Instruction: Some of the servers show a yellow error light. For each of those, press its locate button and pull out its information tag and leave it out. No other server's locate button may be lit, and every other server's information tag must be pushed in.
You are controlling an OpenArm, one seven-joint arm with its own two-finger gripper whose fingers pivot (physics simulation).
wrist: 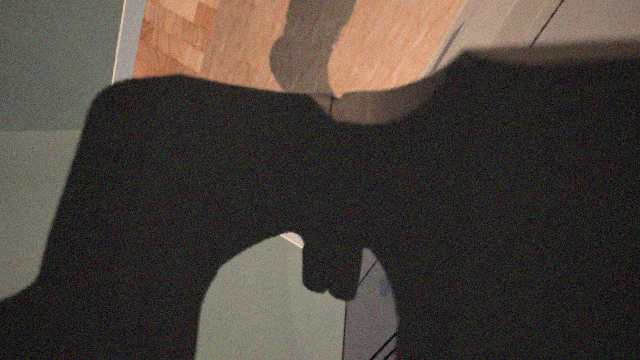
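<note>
My gripper (341, 196) is a black shape across most of the wrist view. Its two fingertips are together below the middle, and it is shut with nothing between them. No server, yellow error light, locate button or information tag can be made out in the wrist view. The black gripper body hides much of the scene.
A wooden floor (240, 45) with a dark shadow on it shows at the top. A green-grey wall (35, 200) is at the left, with a pale strip along its edge. A grey panelled surface (367, 325) with dark lines is right of the fingertips.
</note>
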